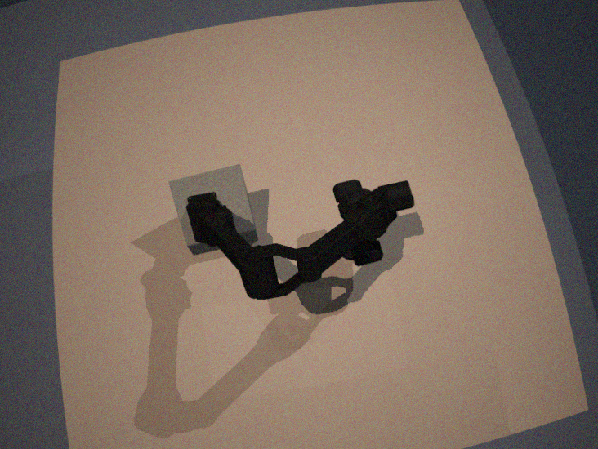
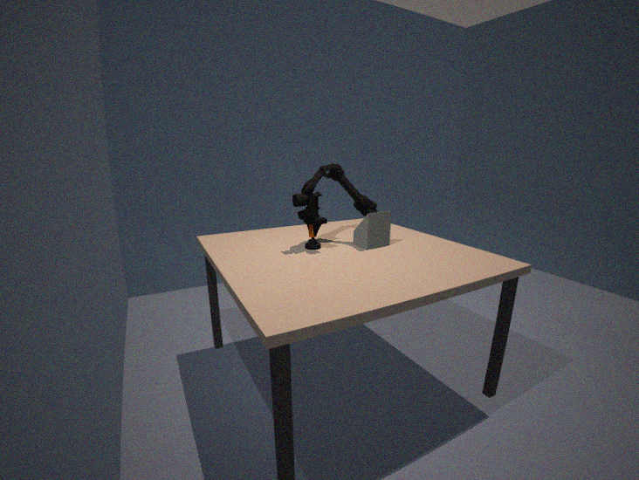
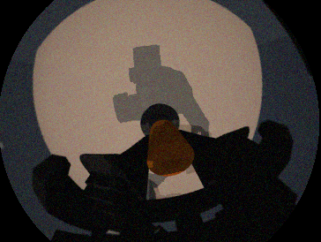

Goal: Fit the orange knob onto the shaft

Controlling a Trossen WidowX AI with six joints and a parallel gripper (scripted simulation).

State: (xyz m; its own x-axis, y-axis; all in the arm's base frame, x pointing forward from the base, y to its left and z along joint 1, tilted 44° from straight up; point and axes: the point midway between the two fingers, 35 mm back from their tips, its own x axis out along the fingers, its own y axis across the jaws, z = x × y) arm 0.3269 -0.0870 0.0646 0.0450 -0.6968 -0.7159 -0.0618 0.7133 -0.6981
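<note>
Now: the orange knob 20 mm above my gripper tip. From my gripper tip the other things lie so: round pedestal (40 mm below).
</note>
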